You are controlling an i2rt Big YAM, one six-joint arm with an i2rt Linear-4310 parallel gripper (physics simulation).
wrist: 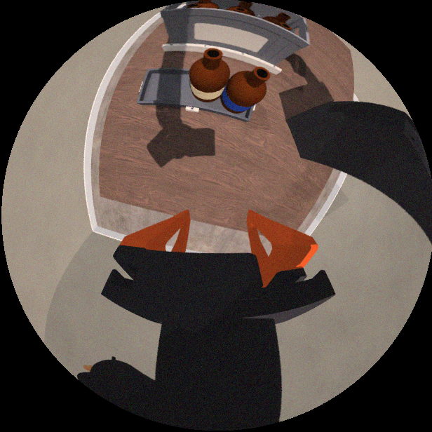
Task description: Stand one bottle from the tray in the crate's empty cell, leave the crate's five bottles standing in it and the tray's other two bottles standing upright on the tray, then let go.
Scene:
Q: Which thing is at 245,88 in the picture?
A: A blue-labelled bottle.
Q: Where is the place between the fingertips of my gripper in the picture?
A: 218,214

